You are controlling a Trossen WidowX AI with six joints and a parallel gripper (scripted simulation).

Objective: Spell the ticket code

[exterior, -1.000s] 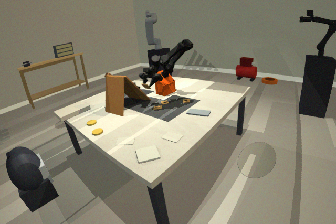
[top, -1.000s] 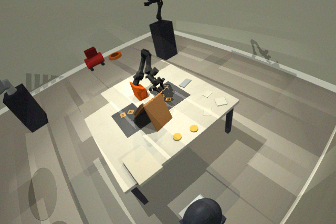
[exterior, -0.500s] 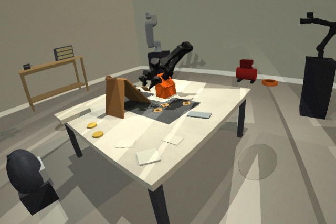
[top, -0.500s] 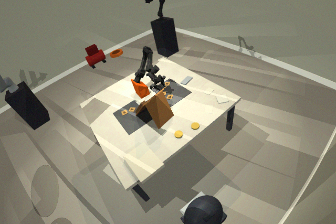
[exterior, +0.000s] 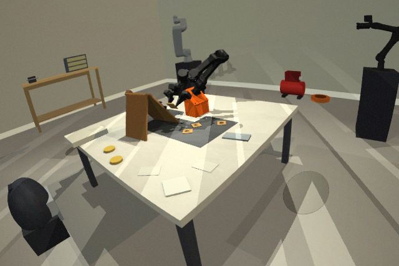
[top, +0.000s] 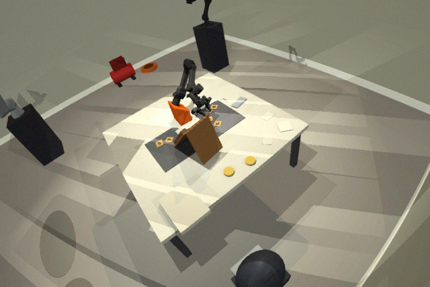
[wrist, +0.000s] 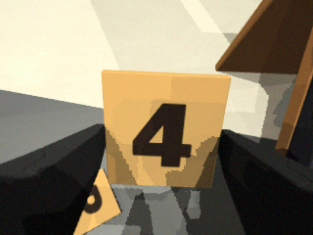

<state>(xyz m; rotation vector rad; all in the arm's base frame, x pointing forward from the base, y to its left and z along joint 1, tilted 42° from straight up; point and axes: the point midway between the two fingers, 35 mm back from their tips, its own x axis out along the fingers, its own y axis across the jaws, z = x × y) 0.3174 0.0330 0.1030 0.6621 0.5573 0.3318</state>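
My gripper tip is 4 cm past the white ticket, 17 cm to the left of it and 8 cm above it. From my gripper tip the other things lie so: letter tile (right at my gripper tip); then grey plate (9 cm behind, 38 cm to the left, 16 cm below); then dark mat (14 cm behind, 10 cm to the right, 17 cm below).
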